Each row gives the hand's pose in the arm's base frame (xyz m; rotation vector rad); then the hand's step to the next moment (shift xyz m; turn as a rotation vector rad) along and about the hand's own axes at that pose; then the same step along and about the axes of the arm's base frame.
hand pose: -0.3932 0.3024 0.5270 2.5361 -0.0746 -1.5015
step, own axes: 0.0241 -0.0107 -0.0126 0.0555 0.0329 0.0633
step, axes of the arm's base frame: 0.0221 0.0089 -0.0170 -0.0265 -0.0489 -0.0712
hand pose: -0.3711 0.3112 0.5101 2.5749 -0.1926 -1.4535
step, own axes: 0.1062 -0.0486 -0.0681 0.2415 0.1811 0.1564
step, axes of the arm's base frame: 0.1142 0.0325 -0.0647 -0.0144 -0.2390 -0.2413
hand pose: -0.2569 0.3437 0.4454 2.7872 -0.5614 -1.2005
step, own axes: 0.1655 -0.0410 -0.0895 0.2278 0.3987 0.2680
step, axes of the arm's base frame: 0.1808 -0.0279 -0.0601 -0.1693 -0.4269 -0.2679
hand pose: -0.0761 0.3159 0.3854 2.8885 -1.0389 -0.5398
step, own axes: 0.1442 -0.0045 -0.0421 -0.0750 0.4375 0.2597
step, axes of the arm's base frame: 0.1201 -0.0901 -0.0062 -0.4077 -0.2695 -0.1600
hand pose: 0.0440 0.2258 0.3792 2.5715 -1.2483 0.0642
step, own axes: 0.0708 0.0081 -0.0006 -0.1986 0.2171 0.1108
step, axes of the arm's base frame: 0.0380 -0.0586 0.0139 -0.3018 -0.0056 -0.0881
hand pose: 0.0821 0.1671 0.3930 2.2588 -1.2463 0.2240
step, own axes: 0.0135 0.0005 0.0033 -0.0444 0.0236 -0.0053
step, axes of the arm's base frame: 0.0067 -0.0119 0.0027 -0.0436 0.0254 -0.0040
